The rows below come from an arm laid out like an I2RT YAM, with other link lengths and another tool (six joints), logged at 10 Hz.
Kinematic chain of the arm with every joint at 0, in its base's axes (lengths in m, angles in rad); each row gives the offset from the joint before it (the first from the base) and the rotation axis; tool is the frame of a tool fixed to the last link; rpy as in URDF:
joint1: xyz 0 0 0.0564 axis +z
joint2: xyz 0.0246 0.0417 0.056 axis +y
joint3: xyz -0.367 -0.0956 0 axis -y
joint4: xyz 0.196 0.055 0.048 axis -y
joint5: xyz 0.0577 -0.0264 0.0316 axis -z
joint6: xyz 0.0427 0 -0.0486 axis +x
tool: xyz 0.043 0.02 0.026 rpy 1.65 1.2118 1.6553
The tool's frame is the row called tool.
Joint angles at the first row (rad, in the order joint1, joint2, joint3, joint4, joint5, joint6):
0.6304 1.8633 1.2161 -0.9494 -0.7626 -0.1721
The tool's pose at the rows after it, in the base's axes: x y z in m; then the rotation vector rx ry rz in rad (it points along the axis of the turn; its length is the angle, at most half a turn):
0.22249, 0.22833, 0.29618, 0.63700, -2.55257, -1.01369
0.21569, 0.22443, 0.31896, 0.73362, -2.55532, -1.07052
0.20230, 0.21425, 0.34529, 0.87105, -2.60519, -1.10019
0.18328, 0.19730, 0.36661, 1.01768, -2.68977, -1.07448
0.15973, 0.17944, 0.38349, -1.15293, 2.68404, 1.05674
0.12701, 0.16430, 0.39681, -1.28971, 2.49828, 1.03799
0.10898, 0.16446, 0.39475, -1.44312, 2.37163, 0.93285
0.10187, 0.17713, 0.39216, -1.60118, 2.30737, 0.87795
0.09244, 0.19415, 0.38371, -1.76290, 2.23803, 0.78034
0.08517, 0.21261, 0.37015, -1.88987, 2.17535, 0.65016
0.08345, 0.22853, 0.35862, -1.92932, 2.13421, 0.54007
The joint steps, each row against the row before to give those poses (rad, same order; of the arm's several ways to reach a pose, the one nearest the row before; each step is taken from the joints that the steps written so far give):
0.0000 -0.0279 0.0223 -0.0221 -0.0326 -0.0311
-0.0017 -0.0427 0.0453 -0.0542 -0.0138 -0.0569
0.0002 -0.0750 0.0381 -0.0431 0.0294 -0.0583
-0.0002 -0.0942 0.0147 -0.0333 0.0720 -0.0560
0.0027 -0.0997 -0.0112 -0.0082 0.0412 -0.0627
0.0325 -0.1109 -0.0367 0.0259 0.0054 -0.0758
0.0766 -0.0417 -0.0206 0.0328 0.0751 -0.0638
0.0812 0.0286 0.0257 -0.0177 0.0416 -0.0551
0.1103 0.0334 0.0114 0.0057 0.0790 -0.0330
0.1044 0.0402 -0.0023 0.0266 0.1019 -0.0166
0.0676 0.0318 -0.0078 0.0480 0.0921 0.0108

